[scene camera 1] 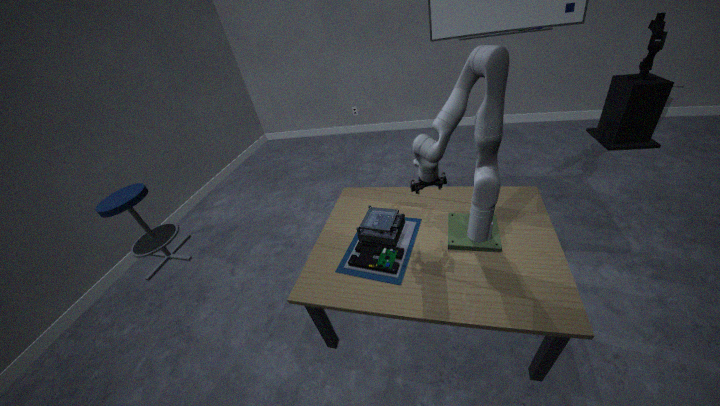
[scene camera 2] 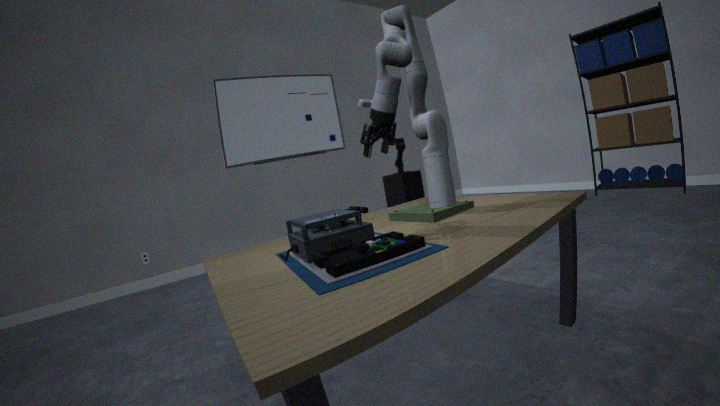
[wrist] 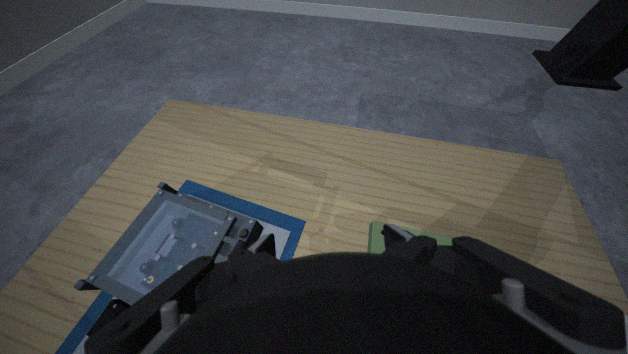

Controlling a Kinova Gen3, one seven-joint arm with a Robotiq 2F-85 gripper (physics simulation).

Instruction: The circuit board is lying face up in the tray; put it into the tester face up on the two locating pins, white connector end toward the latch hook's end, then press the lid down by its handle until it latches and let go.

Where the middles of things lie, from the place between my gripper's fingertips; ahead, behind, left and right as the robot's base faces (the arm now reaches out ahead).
The clear lid (scene camera 1: 377,219) is 220 mm ahead of my hand, 20 mm to the left of it and 150 mm below it.
